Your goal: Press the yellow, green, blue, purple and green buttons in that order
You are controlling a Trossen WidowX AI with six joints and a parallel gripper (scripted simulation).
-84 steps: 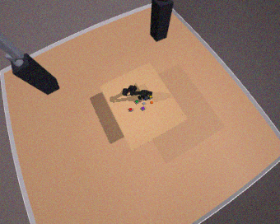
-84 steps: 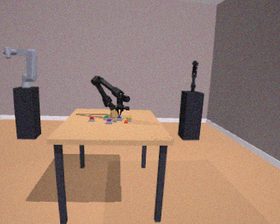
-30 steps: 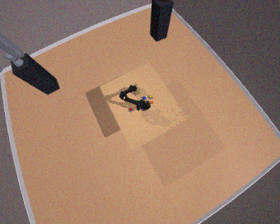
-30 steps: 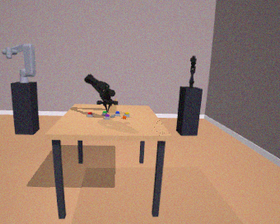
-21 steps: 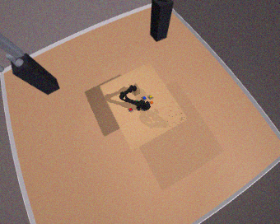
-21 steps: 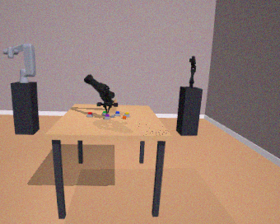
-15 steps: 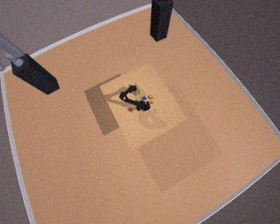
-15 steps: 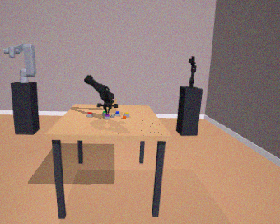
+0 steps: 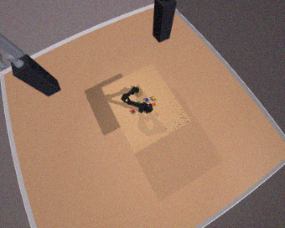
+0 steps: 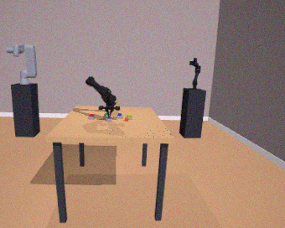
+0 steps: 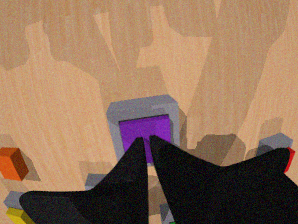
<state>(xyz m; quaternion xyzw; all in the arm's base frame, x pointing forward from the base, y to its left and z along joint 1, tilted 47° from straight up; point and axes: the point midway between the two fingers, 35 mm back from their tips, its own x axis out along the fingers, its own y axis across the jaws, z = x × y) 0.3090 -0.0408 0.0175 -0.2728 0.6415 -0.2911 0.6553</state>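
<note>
The purple button lies 1 cm below my gripper tip. Also, from my gripper tip: blue button: 13 cm behind, 10 cm to the left; green button: 14 cm behind, 3 cm to the right; orange piece: 16 cm to the left, 2 cm below, 2 cm behind.
</note>
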